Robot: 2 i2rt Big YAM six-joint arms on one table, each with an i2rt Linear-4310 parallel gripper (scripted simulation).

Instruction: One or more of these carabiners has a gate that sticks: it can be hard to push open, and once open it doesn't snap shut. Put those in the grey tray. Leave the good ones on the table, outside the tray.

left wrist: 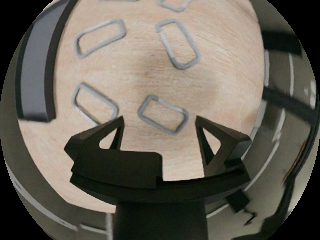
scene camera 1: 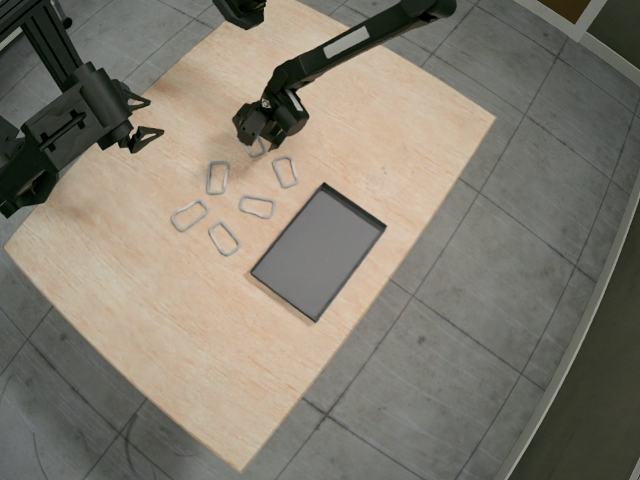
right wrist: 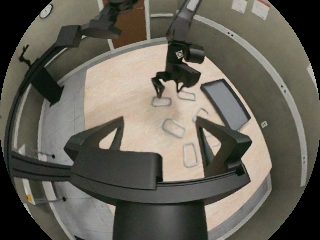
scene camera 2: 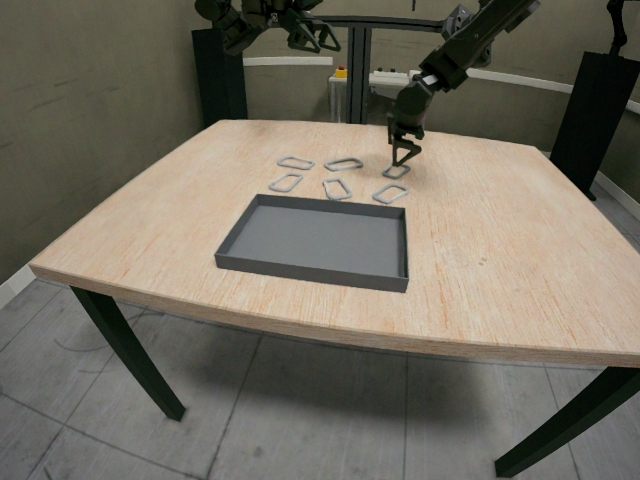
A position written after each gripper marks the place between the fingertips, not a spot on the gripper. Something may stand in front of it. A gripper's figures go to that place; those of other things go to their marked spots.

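Of the things named here, a grey tray (scene camera 2: 342, 243) is the nearest to the lens, at 560 mm from the lens. The left gripper (scene camera 2: 392, 154) is 800 mm from the lens, while the right gripper (scene camera 2: 330, 50) is 880 mm from the lens.
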